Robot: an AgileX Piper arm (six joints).
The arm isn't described. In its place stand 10 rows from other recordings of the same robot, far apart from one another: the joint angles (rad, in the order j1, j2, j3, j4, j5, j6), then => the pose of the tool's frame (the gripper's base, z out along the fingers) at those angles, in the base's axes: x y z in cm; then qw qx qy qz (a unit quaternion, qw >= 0).
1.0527, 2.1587, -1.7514, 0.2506, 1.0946, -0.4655 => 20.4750 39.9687 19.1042 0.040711 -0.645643 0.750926 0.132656
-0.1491, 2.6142, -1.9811, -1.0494, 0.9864, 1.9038 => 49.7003 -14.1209 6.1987 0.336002 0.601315 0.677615 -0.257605
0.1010, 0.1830, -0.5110, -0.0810, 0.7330, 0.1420 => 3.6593 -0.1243 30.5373 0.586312 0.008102 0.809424 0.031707
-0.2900, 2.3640, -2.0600, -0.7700, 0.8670, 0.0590 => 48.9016 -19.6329 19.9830 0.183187 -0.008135 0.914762 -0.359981
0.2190, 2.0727, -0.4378, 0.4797, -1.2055, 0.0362 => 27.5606 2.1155 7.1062 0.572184 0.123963 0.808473 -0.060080
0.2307, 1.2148, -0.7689, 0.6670, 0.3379, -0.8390 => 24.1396 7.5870 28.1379 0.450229 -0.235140 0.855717 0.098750
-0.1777, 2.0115, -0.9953, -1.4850, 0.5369, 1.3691 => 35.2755 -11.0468 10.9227 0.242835 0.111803 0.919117 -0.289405
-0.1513, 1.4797, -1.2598, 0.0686, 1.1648, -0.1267 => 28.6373 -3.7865 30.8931 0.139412 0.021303 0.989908 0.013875
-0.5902, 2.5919, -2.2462, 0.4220, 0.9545, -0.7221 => 46.7691 -27.6673 11.5822 0.253612 0.025109 0.965971 0.044172
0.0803, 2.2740, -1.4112, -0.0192, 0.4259, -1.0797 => 43.7998 3.4523 6.8713 0.158508 -0.545262 0.817895 -0.092802
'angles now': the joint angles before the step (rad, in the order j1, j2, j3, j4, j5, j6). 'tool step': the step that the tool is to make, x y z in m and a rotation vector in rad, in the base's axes. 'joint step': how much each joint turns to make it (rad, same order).
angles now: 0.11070, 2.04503, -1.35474, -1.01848, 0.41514, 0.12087
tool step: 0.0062, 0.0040, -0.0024, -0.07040, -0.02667, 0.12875
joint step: 0.00005, 0.01500, -0.00025, -0.13324, -0.07185, -0.00037
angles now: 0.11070, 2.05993, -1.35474, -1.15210, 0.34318, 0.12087
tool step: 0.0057, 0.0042, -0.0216, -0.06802, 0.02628, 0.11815
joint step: -0.00011, 0.05461, 0.00029, -0.12428, -0.05941, 0.00150
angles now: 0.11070, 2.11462, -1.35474, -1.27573, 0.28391, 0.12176
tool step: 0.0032, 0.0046, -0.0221, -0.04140, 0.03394, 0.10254
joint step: -0.00009, 0.05227, 0.00028, -0.09638, -0.05629, 0.00175
